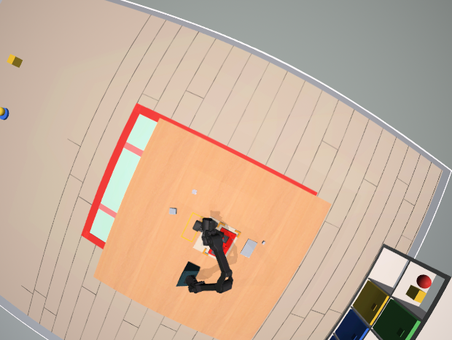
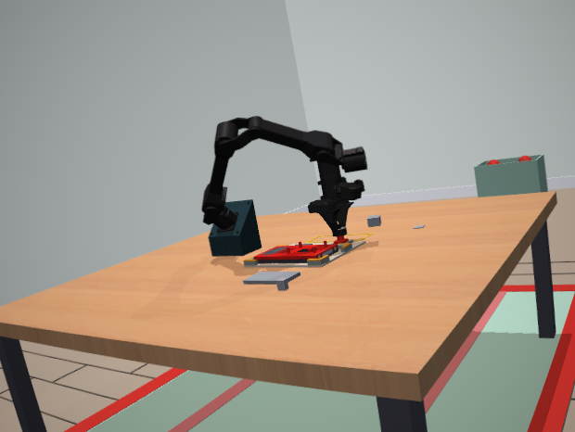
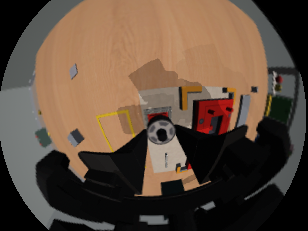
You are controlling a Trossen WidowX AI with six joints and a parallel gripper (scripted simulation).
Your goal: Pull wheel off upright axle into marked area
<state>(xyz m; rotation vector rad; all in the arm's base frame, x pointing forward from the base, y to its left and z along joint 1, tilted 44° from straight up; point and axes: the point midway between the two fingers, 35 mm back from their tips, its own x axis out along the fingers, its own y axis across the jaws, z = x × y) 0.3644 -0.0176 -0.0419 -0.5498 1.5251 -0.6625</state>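
Now: gripper tip 1 cm above the upright axle. Also, from my gripper tip: wheel: right at my gripper tip; grey block: 26 cm to the left, 3 cm below, 1 cm behind; thin grey chip: 18 cm to the left, 16 cm ahead, 4 cm below.
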